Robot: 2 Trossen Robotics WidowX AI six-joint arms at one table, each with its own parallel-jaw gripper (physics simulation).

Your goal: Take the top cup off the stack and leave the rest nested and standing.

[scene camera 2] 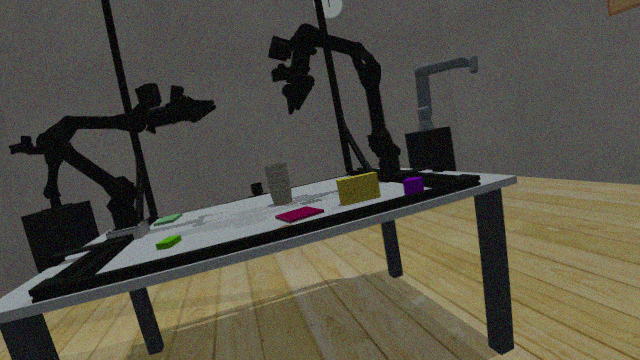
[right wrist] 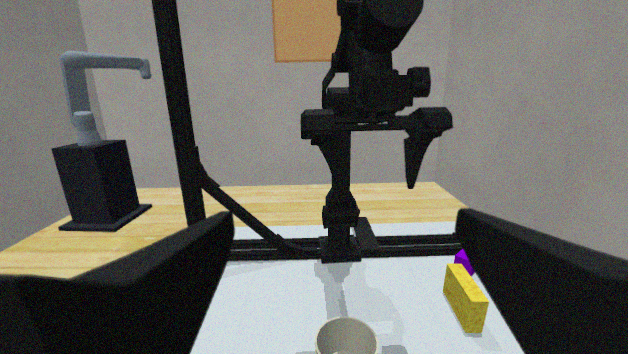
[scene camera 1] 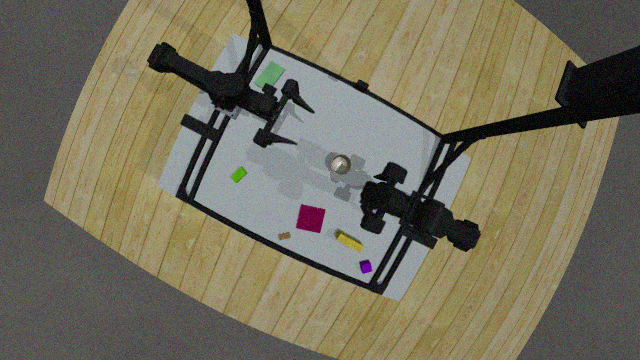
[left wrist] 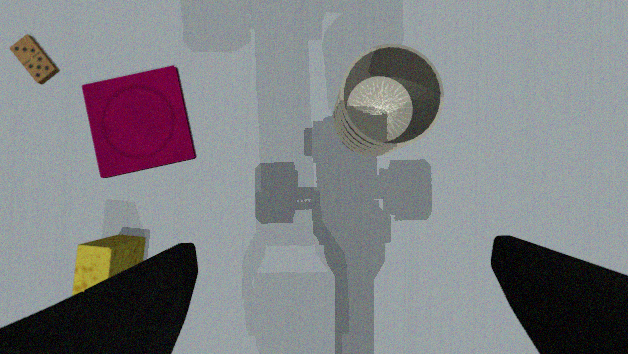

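Pixels of known places: left gripper, fingertip midpoint: (scene camera 2: 293, 112) (right wrist: 375, 190) (left wrist: 344, 253); right gripper, fingertip midpoint: (scene camera 2: 214, 104) (right wrist: 344, 220) (scene camera 1: 305, 128); left arm's base, link origin: (scene camera 2: 391, 172) (right wrist: 338, 244); right arm's base, link origin: (scene camera 2: 127, 226) (scene camera 1: 229, 102).
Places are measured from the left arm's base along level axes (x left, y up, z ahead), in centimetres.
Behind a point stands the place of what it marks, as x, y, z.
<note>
A stack of nested beige-grey cups (scene camera 1: 340, 164) {-5.2, 6.3, 39.4} (scene camera 2: 278, 184) (right wrist: 346, 337) {-4.4, 8.3, 36.7} stands upright on the table. In the left wrist view the top cup (left wrist: 422, 107) {-8.0, 8.3, 39.3} shows its open mouth, with several closely spaced rims below it; the number of cups cannot be told. My left gripper (scene camera 1: 370, 199) {0.0, 26.7, 31.3} (scene camera 2: 294, 106) {0.0, 26.7, 31.3} (left wrist: 344, 253) {0.0, 26.7, 31.3} (right wrist: 375, 190) {0.0, 26.7, 31.3} is open and empty, pointing down, high above the table and to the right of the stack in both scene views. My right gripper (scene camera 1: 305, 127) {-8.1, 34.1, 54.5} (scene camera 2: 213, 105) {-8.1, 34.1, 54.5} is open and empty, raised to the left of the stack in both scene views, roughly level.
A magenta square (scene camera 1: 311, 218) {18.5, -1.3, 40.3} (scene camera 2: 300, 214) {21.4, -1.3, 40.7} (left wrist: 138, 121) {18.8, -1.3, 40.5}, yellow block (scene camera 1: 349, 242) {20.4, 4.9, 23.6} (scene camera 2: 358, 188) {22.0, 1.6, 23.7} (left wrist: 92, 265) {20.1, 4.8, 26.8} (right wrist: 465, 298) {18.7, 3.7, 26.3}, purple cube (scene camera 1: 366, 266) {28.0, 1.8, 11.4} (scene camera 2: 413, 185) {30.5, 0.4, 12.0} (right wrist: 463, 262) {27.2, 0.9, 12.1}, domino (scene camera 1: 284, 236) {29.8, -1.4, 47.3} (left wrist: 34, 59) {29.6, -1.3, 47.2}, lime block (scene camera 1: 239, 174) {14.0, -0.6, 73.7} (scene camera 2: 168, 242) {17.4, -0.8, 73.6} and pale green pad (scene camera 1: 270, 75) {-27.8, -1.1, 79.4} (scene camera 2: 168, 219) {-23.7, -1.1, 79.0} lie apart from the stack.
</note>
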